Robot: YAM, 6 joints.
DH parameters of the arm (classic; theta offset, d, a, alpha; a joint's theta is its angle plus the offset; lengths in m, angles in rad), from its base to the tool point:
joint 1: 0 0.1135 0.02 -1.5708
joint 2: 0 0 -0.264 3.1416
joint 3: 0.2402 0 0.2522 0
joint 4: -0.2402 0 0.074 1.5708
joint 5: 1.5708 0 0 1.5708
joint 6: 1.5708 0.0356 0 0
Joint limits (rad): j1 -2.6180..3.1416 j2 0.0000..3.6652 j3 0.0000..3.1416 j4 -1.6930..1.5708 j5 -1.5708..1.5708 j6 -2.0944..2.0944
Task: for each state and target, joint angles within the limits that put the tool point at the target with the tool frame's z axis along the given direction. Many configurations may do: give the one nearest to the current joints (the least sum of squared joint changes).
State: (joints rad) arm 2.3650 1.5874 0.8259 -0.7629 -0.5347 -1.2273
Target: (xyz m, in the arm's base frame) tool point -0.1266 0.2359 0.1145 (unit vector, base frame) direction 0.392 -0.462 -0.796
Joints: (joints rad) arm 2.0790 2.0049 1.1233 -1.3306 0.1179 -1.2273
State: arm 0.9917 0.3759 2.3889 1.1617 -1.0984 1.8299
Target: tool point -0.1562 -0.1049 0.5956 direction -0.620 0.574 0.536
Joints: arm 0.7514 0.5545 1.7689 0.4701 -1.0014 1.8299
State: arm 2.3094 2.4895 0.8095 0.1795 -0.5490 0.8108
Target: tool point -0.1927 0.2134 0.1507 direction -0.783 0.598 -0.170
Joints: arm 2.2799 1.6341 0.4286 1.0309 -0.2064 0.8108
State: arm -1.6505 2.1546 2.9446 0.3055 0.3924 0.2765
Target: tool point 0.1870 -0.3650 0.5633 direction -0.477 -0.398 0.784
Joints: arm -1.0442 2.5073 3.1331 0.8128 0.6589 0.2765
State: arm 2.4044 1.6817 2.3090 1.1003 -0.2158 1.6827
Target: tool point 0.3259 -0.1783 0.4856 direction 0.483 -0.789 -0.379
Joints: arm 2.6888 1.0691 3.1382 1.5250 -0.5216 1.6827
